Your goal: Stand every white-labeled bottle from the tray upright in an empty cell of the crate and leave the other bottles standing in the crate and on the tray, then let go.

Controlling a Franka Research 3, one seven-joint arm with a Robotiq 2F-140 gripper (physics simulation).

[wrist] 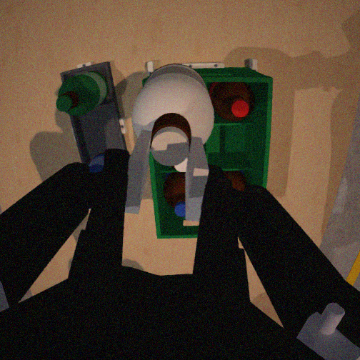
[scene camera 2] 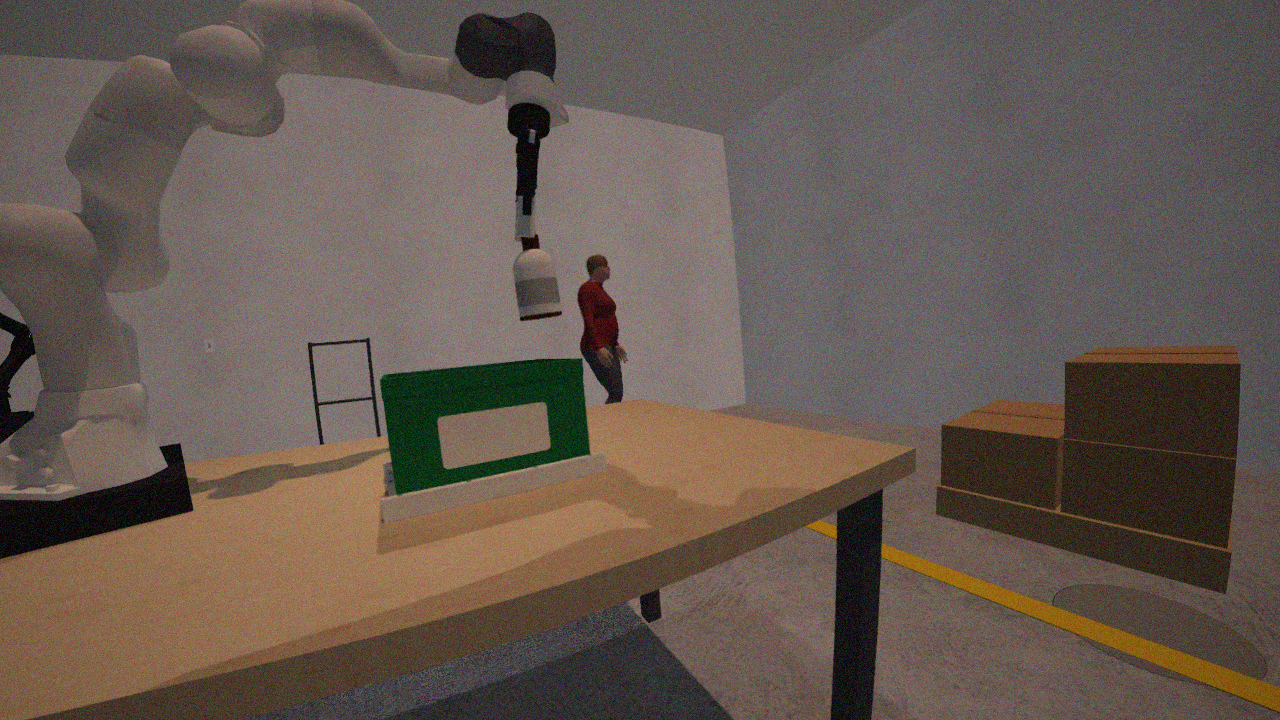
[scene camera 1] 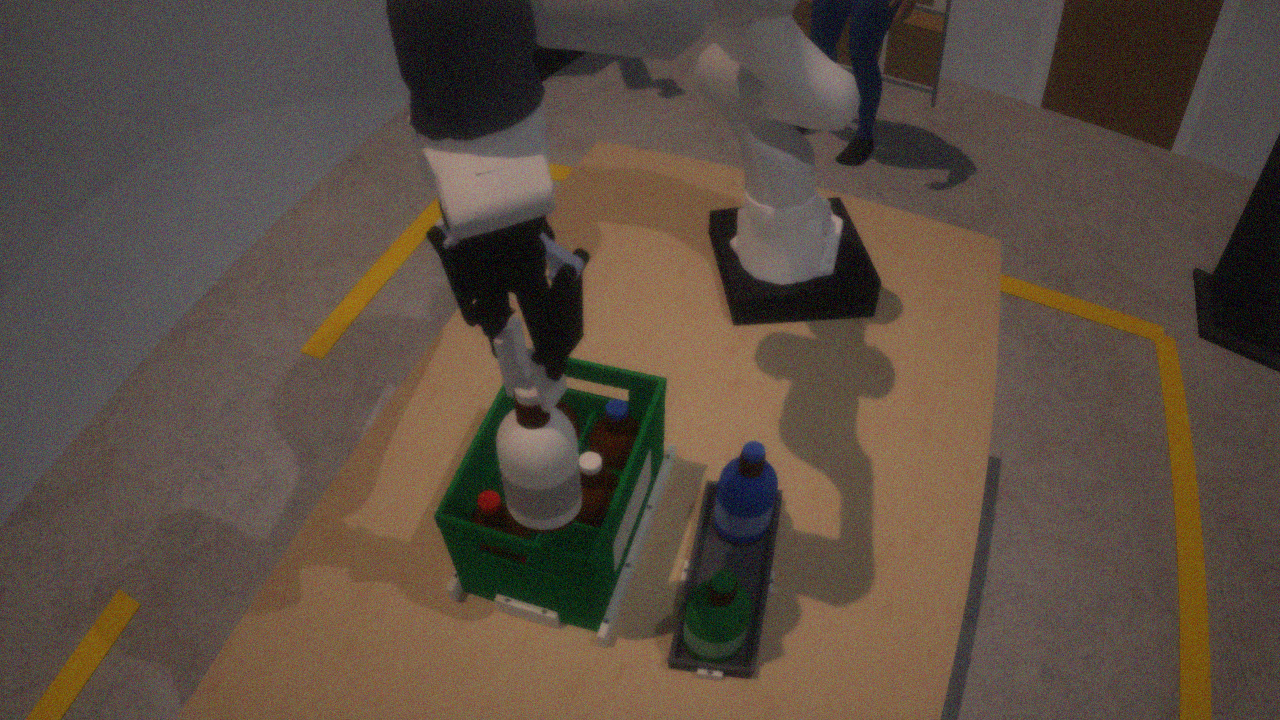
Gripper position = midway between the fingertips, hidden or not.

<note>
In view: my gripper [scene camera 1: 537,391], a green-labeled bottle [wrist: 77,95] and a blue-labeled bottle [scene camera 1: 747,486].
My gripper shows as well in the wrist view [wrist: 168,152] and in scene camera 2 [scene camera 2: 524,239].
</note>
